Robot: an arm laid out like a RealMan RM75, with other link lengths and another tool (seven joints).
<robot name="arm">
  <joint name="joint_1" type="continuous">
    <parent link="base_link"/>
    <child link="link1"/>
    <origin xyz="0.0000 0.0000 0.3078"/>
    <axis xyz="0 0 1"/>
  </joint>
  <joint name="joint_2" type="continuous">
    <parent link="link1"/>
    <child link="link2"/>
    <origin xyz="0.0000 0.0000 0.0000"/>
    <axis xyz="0 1 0"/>
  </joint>
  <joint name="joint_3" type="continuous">
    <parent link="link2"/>
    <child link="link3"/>
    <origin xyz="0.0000 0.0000 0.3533"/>
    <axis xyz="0 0 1"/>
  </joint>
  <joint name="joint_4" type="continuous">
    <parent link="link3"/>
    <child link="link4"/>
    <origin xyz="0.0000 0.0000 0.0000"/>
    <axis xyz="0 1 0"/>
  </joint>
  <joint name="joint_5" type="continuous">
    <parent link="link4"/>
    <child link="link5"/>
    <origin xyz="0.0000 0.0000 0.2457"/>
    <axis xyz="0 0 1"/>
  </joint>
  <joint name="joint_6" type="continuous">
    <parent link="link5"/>
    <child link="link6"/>
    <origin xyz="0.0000 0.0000 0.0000"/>
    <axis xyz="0 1 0"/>
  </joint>
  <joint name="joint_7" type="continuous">
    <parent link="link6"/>
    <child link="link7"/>
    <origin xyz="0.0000 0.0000 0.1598"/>
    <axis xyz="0 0 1"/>
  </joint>
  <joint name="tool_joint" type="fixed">
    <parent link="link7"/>
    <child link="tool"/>
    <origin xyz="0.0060 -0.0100 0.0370" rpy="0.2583 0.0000 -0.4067"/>
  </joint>
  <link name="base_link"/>
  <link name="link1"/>
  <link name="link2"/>
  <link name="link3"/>
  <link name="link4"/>
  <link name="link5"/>
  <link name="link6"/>
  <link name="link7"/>
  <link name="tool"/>
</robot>
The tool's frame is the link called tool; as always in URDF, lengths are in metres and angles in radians. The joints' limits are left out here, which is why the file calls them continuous.
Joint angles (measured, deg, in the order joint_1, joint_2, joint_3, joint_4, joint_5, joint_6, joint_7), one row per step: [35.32 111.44 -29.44 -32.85 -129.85 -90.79 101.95]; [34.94 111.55 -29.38 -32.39 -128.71 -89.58 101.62]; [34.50 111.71 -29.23 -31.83 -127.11 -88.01 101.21]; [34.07 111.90 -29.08 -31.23 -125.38 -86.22 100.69]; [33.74 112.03 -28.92 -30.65 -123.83 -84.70 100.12]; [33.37 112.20 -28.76 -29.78 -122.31 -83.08 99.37]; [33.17 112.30 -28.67 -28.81 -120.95 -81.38 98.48]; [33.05 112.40 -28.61 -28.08 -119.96 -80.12 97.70]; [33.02 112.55 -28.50 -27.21 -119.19 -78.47 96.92]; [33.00 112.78 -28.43 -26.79 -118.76 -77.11 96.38]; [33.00 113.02 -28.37 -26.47 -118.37 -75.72 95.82]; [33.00 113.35 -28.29 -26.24 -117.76 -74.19 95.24]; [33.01 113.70 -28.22 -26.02 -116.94 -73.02 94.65]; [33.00 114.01 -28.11 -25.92 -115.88 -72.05 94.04]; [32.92 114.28 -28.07 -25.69 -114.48 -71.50 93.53]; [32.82 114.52 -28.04 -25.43 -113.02 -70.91 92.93]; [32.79 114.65 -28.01 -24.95 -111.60 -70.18 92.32]
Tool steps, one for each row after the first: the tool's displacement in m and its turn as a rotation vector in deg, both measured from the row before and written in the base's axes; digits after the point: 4 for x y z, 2 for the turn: [0.0025 0.0013 -0.0008 1.38 0.51 -0.64]; [0.0026 0.0024 -0.0006 1.92 0.76 -0.85]; [0.0028 0.0029 -0.0005 2.14 0.72 -0.91]; [0.0024 0.0027 0.0000 1.89 0.62 -0.73]; [0.0032 0.0016 -0.0015 1.76 0.65 -0.87]; [0.0030 0.0024 -0.0015 1.65 0.35 -0.73]; [0.0021 0.0017 -0.0014 1.20 0.19 -0.47]; [0.0029 0.0022 -0.0025 1.18 -0.06 -0.73]; [0.0022 0.0018 -0.0022 0.90 -0.27 -0.57]; [0.0022 0.0021 -0.0019 0.93 -0.40 -0.52]; [0.0018 0.0027 -0.0018 1.17 -0.31 -0.58]; [0.0003 0.0023 -0.0019 1.09 0.03 -0.37]; [-0.0003 0.0027 -0.0005 1.26 0.20 -0.25]; [-0.0013 0.0017 -0.0006 1.13 0.75 -0.19]; [-0.0008 0.0016 -0.0002 1.20 0.69 -0.21]; [-0.0002 0.0019 -0.0001 1.16 0.61 -0.36]
